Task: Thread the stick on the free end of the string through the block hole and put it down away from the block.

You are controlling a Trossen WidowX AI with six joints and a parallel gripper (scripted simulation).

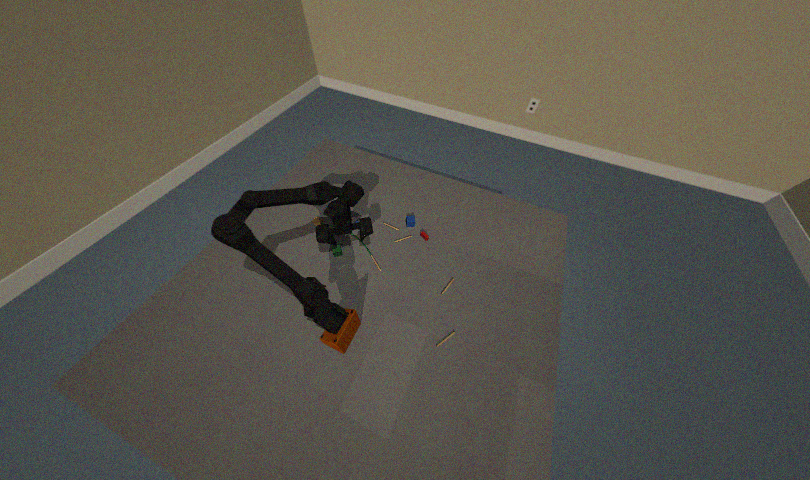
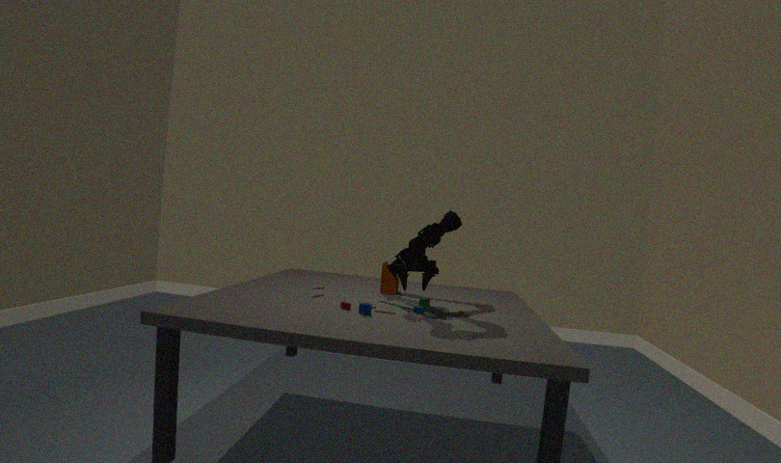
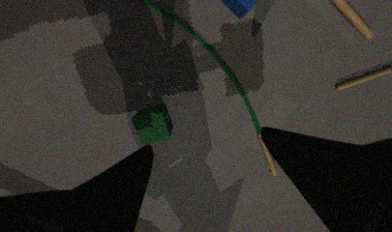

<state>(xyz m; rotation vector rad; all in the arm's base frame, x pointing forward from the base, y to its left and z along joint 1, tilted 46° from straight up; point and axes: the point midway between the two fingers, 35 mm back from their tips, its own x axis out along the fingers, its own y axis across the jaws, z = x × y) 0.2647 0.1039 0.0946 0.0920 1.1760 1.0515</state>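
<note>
Now: the thin wooden stick 10 mm ahead of my gripper tip, 100 mm to the right of it and 60 mm below it. The rest, counted from my gripper tip: round wooden button 60 mm ahead, 200 mm to the left, 60 mm below; blue block 230 mm ahead, 150 mm to the right, 50 mm below; green block 30 mm behind, 40 mm to the left, 50 mm below.
</note>
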